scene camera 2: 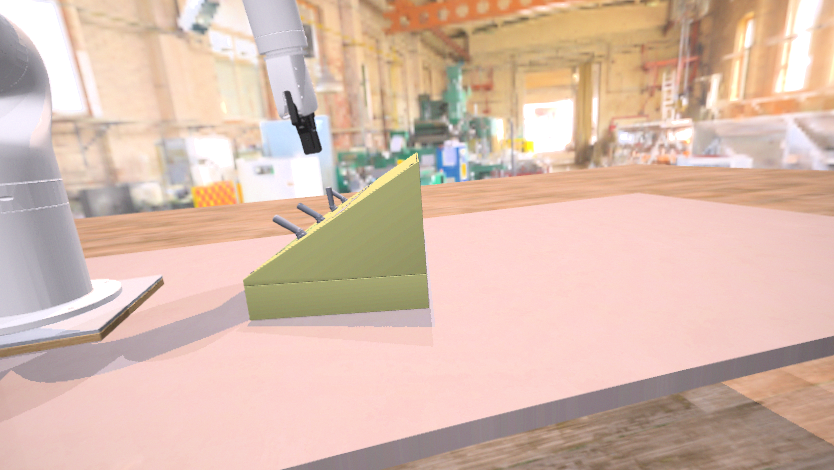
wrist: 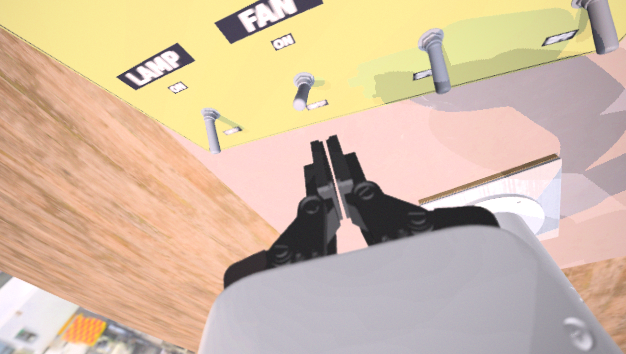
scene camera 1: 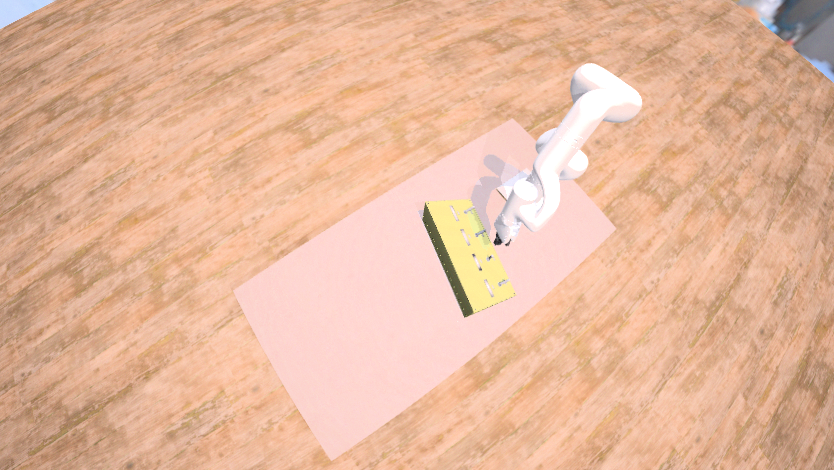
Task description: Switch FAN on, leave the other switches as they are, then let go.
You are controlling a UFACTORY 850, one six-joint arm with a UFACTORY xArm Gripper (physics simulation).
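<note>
The yellow sloped switch box [scene camera 1: 466,251] [scene camera 2: 361,256] [wrist: 380,30] carries a row of grey levers. The FAN lever [scene camera 1: 489,257] [scene camera 2: 330,199] [wrist: 302,91] stands out more steeply from the panel than its neighbours, between the ON tag and the lower tag. The LAMP lever [scene camera 1: 503,283] [wrist: 212,131] and the two levers on FAN's other side, one nearer [scene camera 1: 480,233] [wrist: 437,61] and one at the end [scene camera 1: 469,210] [wrist: 599,26], lean toward the low edge. My gripper [scene camera 1: 497,240] [scene camera 2: 313,150] [wrist: 328,156] is shut and empty, above the box's low side, apart from the FAN lever.
The box stands on a pink mat [scene camera 1: 350,326] [scene camera 2: 583,280] over a wooden surface. The arm's base plate [scene camera 2: 131,300] [wrist: 547,200] lies on the low side of the box. The other levers stick up on both sides of FAN.
</note>
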